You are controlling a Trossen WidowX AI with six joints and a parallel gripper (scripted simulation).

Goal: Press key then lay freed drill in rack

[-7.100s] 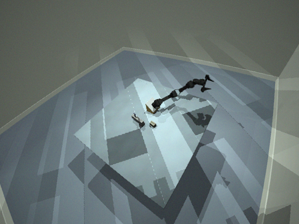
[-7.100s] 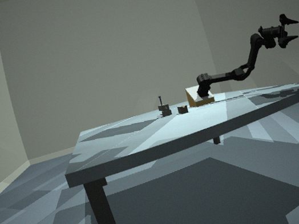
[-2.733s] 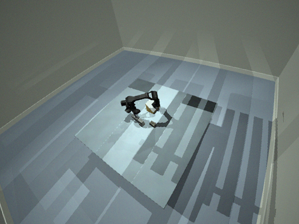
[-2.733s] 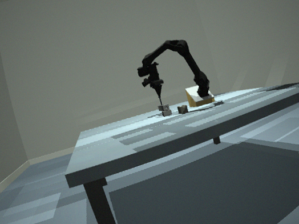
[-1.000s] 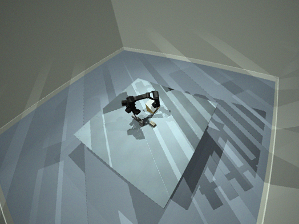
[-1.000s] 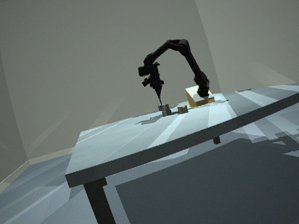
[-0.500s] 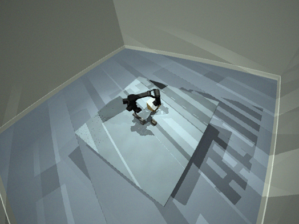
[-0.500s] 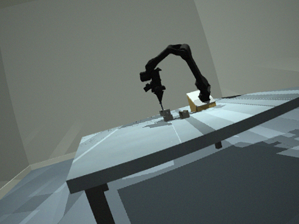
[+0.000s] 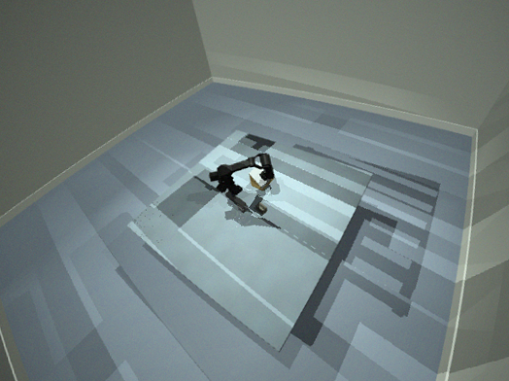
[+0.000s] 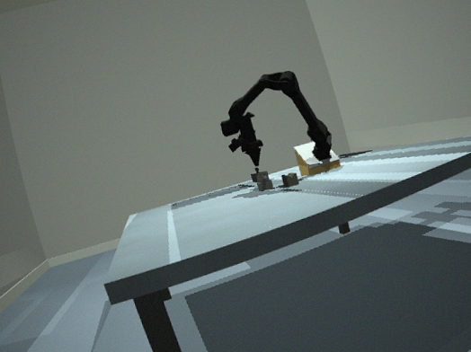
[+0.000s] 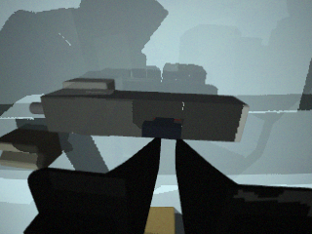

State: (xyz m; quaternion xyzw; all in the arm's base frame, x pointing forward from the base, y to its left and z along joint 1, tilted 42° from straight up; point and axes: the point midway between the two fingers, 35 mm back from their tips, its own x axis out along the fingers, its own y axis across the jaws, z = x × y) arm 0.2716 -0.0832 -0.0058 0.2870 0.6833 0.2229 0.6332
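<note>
The drill lies 1 cm ahead of my gripper tip, 7 cm to the left of it and 6 cm below it. From my gripper tip the other things lie so: rack 5 cm behind, 20 cm to the left, 7 cm below.
</note>
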